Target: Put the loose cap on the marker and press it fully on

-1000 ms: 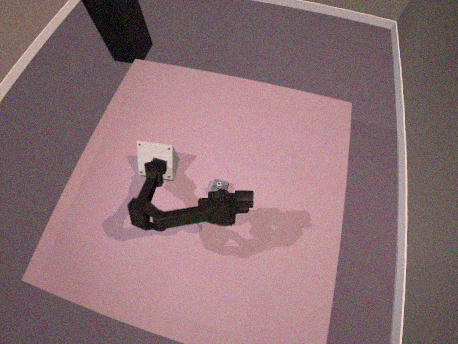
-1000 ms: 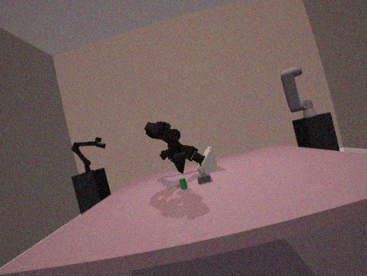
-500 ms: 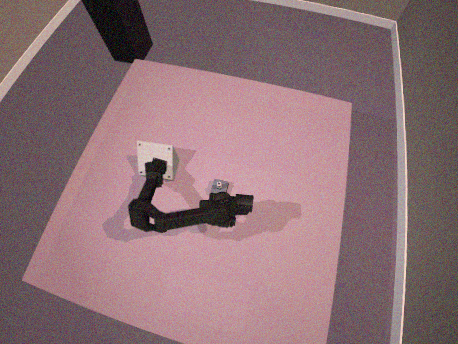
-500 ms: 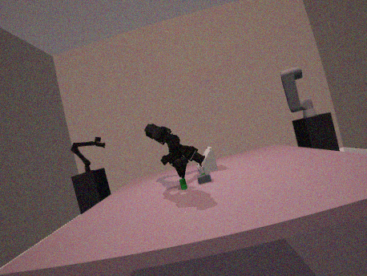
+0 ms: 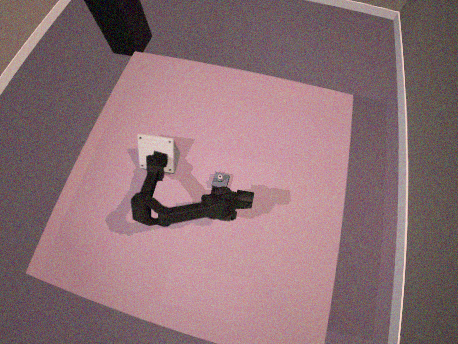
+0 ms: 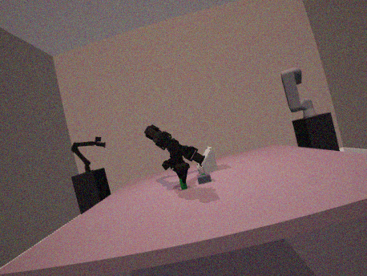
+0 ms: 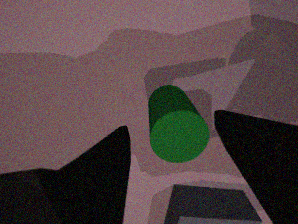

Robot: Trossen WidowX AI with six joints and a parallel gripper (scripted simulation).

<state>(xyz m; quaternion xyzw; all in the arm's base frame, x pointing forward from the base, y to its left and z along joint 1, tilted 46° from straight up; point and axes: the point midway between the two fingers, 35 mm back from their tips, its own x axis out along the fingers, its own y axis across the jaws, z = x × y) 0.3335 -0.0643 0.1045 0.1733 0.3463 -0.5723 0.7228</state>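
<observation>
Right now the green cap is 10 mm below my gripper tip. From my gripper tip the other things lie so: holder block: 50 mm behind, 110 mm to the left, 20 mm below.
</observation>
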